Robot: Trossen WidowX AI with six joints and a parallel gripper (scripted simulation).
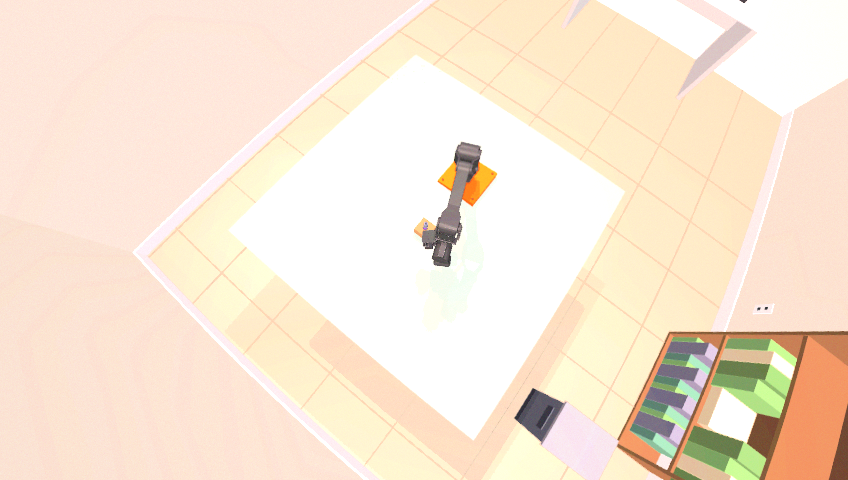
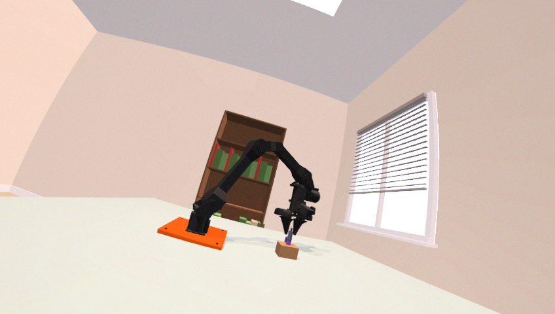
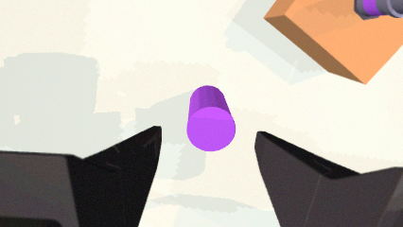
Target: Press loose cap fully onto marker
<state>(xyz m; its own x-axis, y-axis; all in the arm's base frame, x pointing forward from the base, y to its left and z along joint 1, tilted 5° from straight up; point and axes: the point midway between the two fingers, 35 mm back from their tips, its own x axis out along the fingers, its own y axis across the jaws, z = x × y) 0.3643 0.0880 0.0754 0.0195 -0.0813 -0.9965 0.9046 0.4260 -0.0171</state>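
The purple cap is 40 mm below my gripper tip. The rest, counted from my gripper tip: tan holder block 100 mm to the right, 40 mm below, 40 mm behind; dark marker 100 mm to the right, 40 mm behind, 10 mm above.
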